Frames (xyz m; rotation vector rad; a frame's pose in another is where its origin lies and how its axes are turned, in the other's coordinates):
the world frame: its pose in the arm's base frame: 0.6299 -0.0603 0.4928 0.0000 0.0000 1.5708
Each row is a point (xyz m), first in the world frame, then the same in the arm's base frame.
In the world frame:
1: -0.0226 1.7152 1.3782
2: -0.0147 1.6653 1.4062
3: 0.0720 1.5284 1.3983
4: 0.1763 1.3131 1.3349
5: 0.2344 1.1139 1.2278
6: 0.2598 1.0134 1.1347
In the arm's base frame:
1: -1.0853 -0.0829 1.8710
2: -1.0354 -0.0750 1.8990
3: -0.8985 0.0117 1.8911
4: -0.6832 0.1160 1.8277
5: -0.4840 0.1741 1.7206
6: -0.3835 0.1995 1.6275

